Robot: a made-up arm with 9 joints.
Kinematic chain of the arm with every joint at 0, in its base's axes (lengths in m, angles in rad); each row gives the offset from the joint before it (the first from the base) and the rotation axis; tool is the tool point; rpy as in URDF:
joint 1: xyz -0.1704 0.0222 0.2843 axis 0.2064 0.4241 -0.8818
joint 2: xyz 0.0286 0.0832 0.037 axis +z
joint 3: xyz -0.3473 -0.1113 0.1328 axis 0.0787 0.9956 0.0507
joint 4: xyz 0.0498 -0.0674 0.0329 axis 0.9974 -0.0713 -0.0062
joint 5: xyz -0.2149 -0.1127 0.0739 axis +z
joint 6: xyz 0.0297 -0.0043 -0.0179 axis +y
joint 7: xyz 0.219 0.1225 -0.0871 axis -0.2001 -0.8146 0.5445
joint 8: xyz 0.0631 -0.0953 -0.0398 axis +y
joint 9: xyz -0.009 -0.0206 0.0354 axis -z
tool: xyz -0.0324 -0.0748 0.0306 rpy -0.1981 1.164 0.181
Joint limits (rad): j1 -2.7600..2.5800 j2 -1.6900..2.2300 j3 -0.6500..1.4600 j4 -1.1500..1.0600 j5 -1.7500..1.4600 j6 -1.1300..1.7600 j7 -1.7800..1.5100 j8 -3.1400..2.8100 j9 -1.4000..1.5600
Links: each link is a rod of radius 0.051 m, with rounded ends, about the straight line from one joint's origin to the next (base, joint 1, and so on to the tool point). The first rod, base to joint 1, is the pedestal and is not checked.
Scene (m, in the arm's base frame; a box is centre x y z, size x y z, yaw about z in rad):
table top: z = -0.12
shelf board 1: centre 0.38 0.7 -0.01 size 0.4 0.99 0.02 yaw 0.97
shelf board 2: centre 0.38 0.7 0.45 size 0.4 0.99 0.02 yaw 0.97
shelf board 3: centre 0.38 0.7 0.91 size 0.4 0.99 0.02 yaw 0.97
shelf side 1: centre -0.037 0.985 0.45 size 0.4 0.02 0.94 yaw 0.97
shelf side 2: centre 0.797 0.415 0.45 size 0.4 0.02 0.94 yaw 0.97
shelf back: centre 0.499 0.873 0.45 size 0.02 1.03 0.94 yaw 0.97
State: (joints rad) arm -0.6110 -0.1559 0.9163 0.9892 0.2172 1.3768 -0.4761 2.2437 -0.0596
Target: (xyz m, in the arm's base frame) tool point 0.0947 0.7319 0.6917
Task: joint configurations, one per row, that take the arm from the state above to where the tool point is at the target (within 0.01 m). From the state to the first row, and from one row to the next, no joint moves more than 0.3 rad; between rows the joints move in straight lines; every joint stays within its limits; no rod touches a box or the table.
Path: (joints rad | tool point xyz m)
1: -0.3387 -0.2277 1.0069 1.0010 0.2356 1.3275 -0.4304 2.2246 -0.0311 | -0.9001 -0.0040 0.3544
2: -0.0663 -0.2996 1.0975 1.0128 0.2539 1.2782 -0.3848 2.2056 -0.0027 | -0.8483 0.2292 0.4521
3: 0.2060 -0.3714 1.1882 1.0246 0.2723 1.2288 -0.3391 2.1865 0.0258 | -0.7097 0.4213 0.5494
4: 0.4783 -0.4433 1.2788 1.0364 0.2907 1.1795 -0.2935 2.1675 0.0542 | -0.5055 0.5475 0.6299
5: 0.7507 -0.5151 1.3694 1.0482 0.3090 1.1302 -0.2478 2.1484 0.0827 | -0.2656 0.5939 0.6801
6: 1.0230 -0.5869 1.4600 1.0600 0.3274 1.0809 -0.2022 2.1294 0.1112 | -0.0239 0.5589 0.6917
7: 0.8997 -0.8036 1.3456 1.0600 0.2378 1.2386 -0.2489 2.1863 0.0689 | 0.0177 0.6248 0.6983
8: 0.7764 -1.0203 1.2312 1.0600 0.1482 1.3962 -0.2956 2.2433 0.0266 | 0.0575 0.6831 0.6975
9: 0.6531 -1.2369 1.1168 1.0600 0.0585 1.5539 -0.3423 2.3002 -0.0157 | 0.0947 0.7319 0.6917

